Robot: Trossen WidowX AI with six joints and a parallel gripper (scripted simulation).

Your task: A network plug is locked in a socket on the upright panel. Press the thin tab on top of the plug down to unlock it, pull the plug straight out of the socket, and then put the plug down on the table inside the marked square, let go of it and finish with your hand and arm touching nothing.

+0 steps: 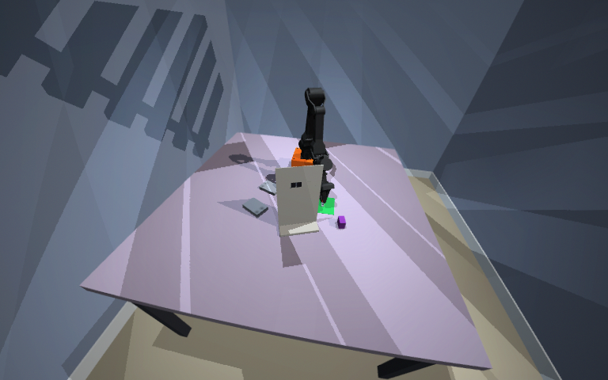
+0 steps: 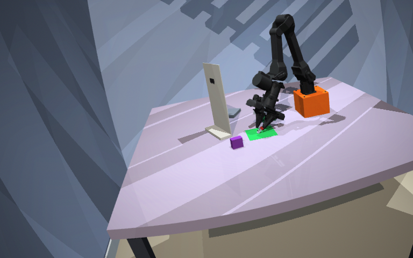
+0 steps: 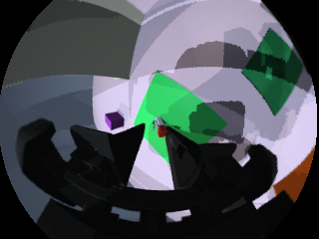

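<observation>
The network plug is right at my gripper tip. Also, from my gripper tip: beige panel (140 mm ahead, 120 mm to the right, 120 mm above); then bright green square (10 mm behind, 20 mm below).
</observation>
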